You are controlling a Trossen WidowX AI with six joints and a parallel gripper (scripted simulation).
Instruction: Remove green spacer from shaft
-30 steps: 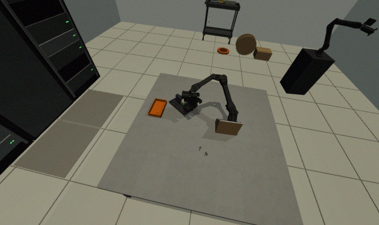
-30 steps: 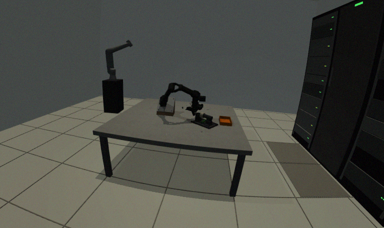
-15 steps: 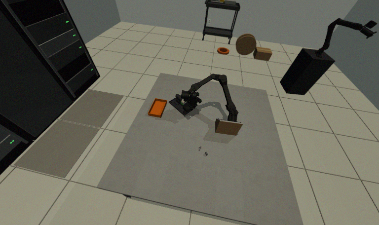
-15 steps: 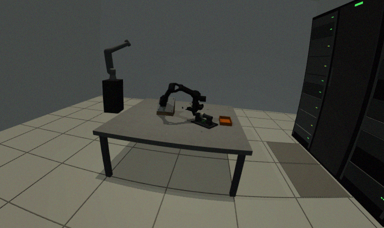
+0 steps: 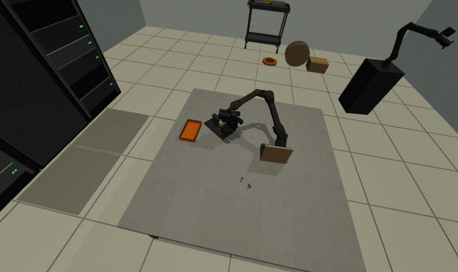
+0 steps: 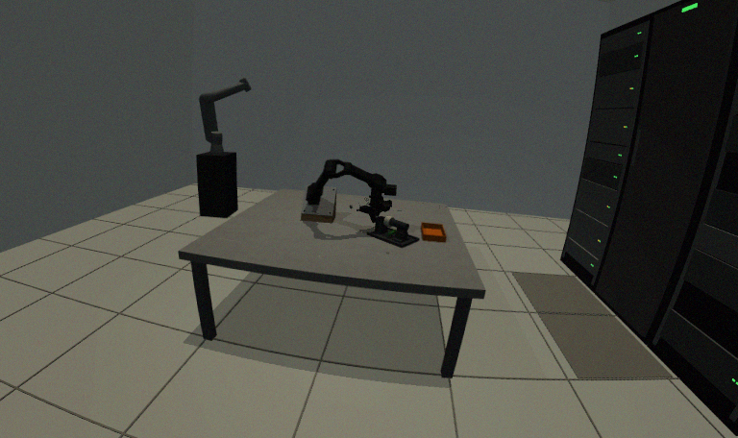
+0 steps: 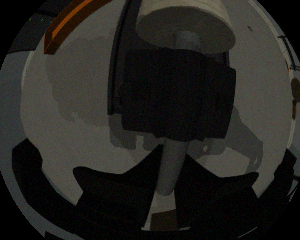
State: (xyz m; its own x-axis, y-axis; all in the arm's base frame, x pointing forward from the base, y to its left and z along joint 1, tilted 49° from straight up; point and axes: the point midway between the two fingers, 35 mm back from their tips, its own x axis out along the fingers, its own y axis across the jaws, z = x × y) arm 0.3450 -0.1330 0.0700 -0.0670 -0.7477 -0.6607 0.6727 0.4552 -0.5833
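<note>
The grey shaft is 60 mm ahead of my gripper tip, 50 mm to the right of it and 30 mm above it. Also, from my gripper tip: pale spacer (70 mm ahead, 60 mm to the right, 30 mm above); then orange tray (320 mm ahead, 40 mm below, 20 mm to the right).
</note>
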